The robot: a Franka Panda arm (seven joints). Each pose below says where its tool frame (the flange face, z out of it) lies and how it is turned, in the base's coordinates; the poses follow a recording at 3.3 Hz.
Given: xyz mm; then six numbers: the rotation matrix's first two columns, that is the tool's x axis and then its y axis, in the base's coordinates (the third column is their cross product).
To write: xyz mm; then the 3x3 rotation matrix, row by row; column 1 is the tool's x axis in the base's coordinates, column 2 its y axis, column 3 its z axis. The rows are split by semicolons. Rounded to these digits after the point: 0 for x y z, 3 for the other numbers.
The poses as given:
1: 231 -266 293 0.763 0.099 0.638 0.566 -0.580 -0.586
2: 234 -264 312 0.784 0.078 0.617 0.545 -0.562 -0.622
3: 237 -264 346 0.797 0.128 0.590 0.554 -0.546 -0.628
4: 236 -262 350 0.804 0.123 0.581 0.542 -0.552 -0.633
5: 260 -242 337 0.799 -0.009 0.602 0.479 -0.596 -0.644
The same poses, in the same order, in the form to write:
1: 231 -266 293; 0.763 0.566 0.312; 0.099 -0.580 0.808; 0.638 -0.586 -0.499
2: 234 -264 312; 0.784 0.545 0.298; 0.078 -0.562 0.824; 0.617 -0.622 -0.483
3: 237 -264 346; 0.797 0.554 0.242; 0.128 -0.546 0.827; 0.590 -0.628 -0.506
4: 236 -262 350; 0.804 0.542 0.243; 0.123 -0.552 0.824; 0.581 -0.633 -0.510
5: 260 -242 337; 0.799 0.479 0.365; -0.009 -0.596 0.803; 0.602 -0.644 -0.472
